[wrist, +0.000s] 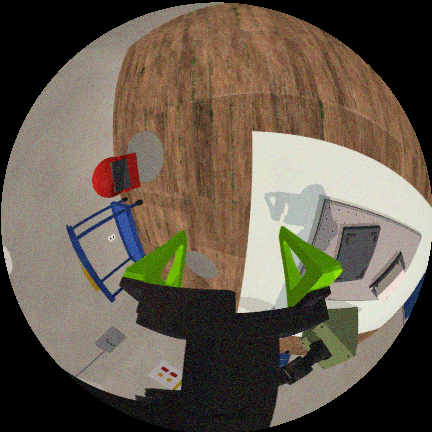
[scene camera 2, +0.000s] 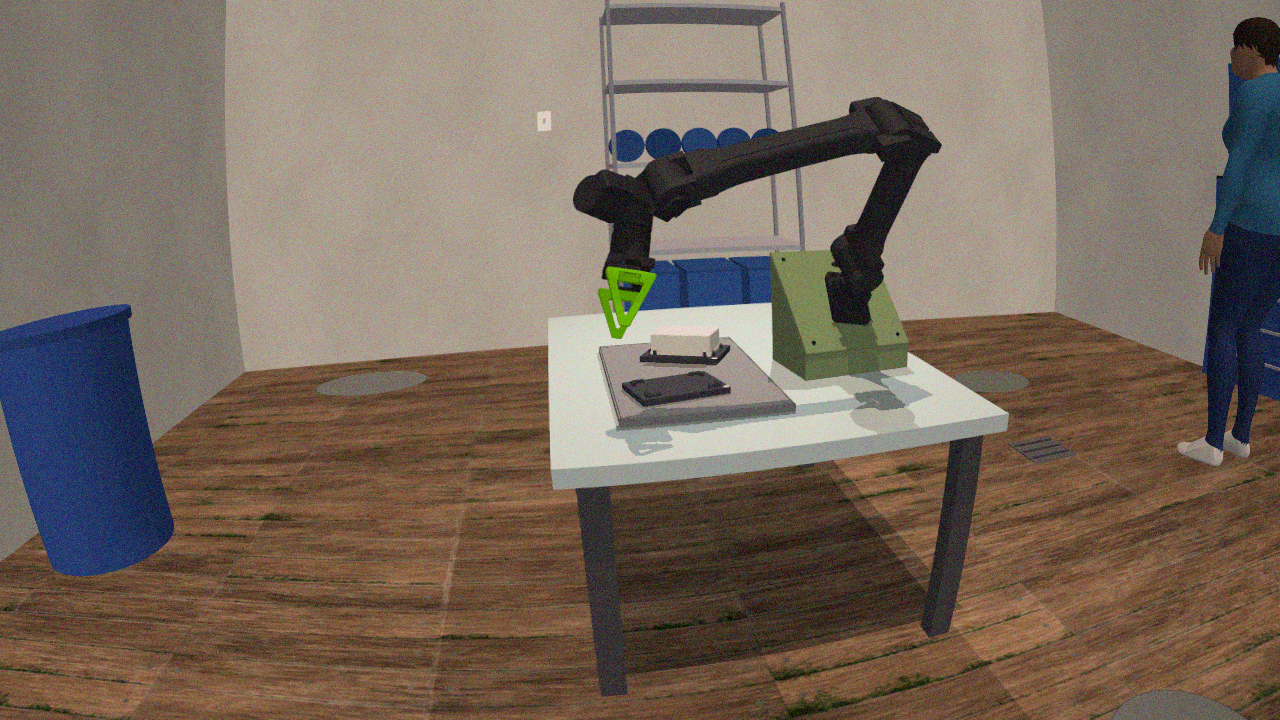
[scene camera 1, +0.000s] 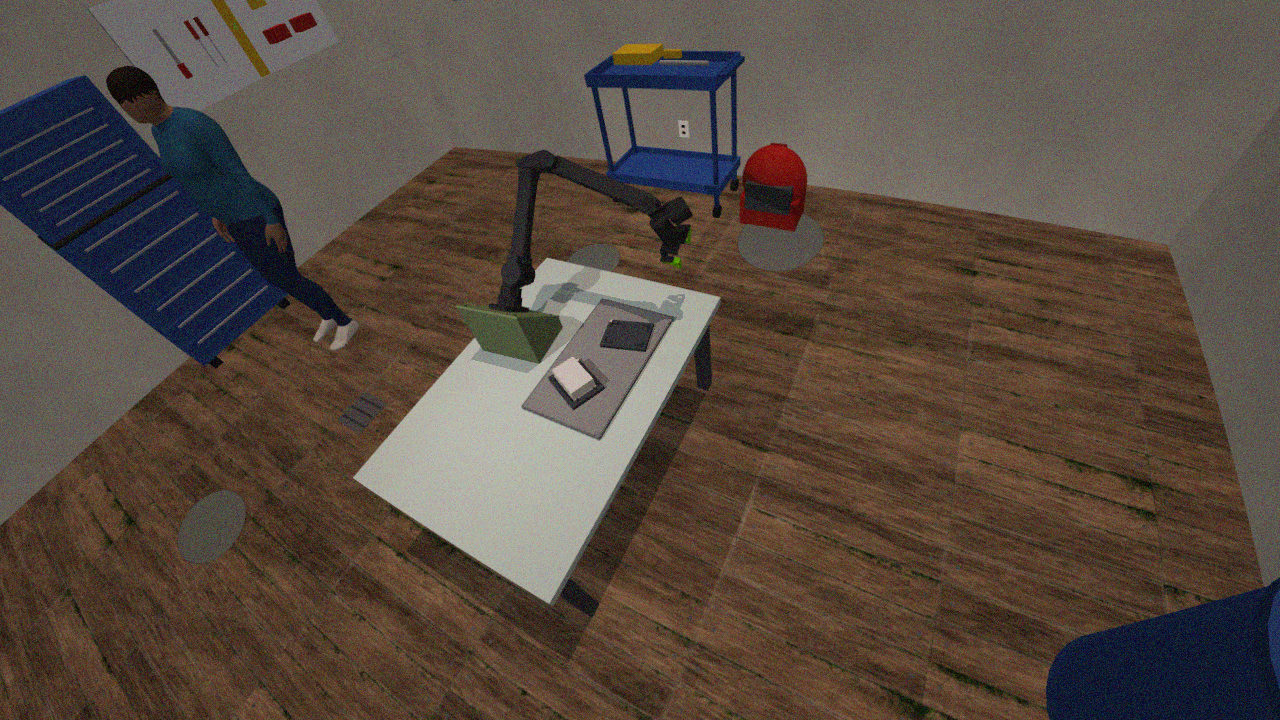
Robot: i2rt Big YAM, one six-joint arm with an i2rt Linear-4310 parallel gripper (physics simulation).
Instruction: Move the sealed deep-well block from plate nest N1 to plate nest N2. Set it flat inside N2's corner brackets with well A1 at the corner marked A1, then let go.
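Frame: origin at the arm's base, x right, y ahead, z up, level; centimetres.
Seen in the pictures: gripper, between the fingertips: point(wrist: 232, 232) point(scene camera 2: 620, 332) point(scene camera 1: 684, 255); arm's base, origin of its link: point(wrist: 321, 349) point(scene camera 2: 846, 300) point(scene camera 1: 509, 310).
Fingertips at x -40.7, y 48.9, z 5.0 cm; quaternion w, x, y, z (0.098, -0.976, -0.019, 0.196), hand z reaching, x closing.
Offsets run from my fingertips to a thing's top centre. Level surfaces: height alone.
The sealed deep-well block @(dx +51.7, dy -16.0, dz -12.0 cm) point(scene camera 1: 573, 377) point(scene camera 2: 684, 340) point(wrist: 390, 284) is a pale, low box. It sits in a dark plate nest @(dx +51.7, dy -16.0, dz -15.2 cm) point(scene camera 1: 590, 395) point(scene camera 2: 671, 359), which I take as N1. The other dark nest @(dx +27.2, dy -10.6, dz -15.6 cm) point(scene camera 1: 628, 335) point(scene camera 2: 675, 387) point(wrist: 357, 254), which I take as N2, is empty and has raised corner brackets. The A1 marking is too small to read. Both nests are on the grey board point(scene camera 1: 572, 420) point(scene camera 2: 760, 402) point(wrist: 400, 225). My gripper point(scene camera 1: 682, 249) point(scene camera 2: 619, 331) point(wrist: 232, 232) is open and empty, with green fingers. It hangs high near the table's end, off to the side of N2 and well away from the block.
A green wedge-shaped box point(scene camera 1: 510, 333) point(scene camera 2: 832, 331) point(wrist: 345, 332) stands by the arm's base on the white table @(dz -18.7 cm) point(scene camera 1: 465, 456) point(scene camera 2: 948, 416). A person point(scene camera 1: 214, 170) point(scene camera 2: 1253, 161) stands away from the table. A blue cart point(scene camera 1: 657, 81) and a blue bin point(scene camera 2: 80, 447) stand on the floor.
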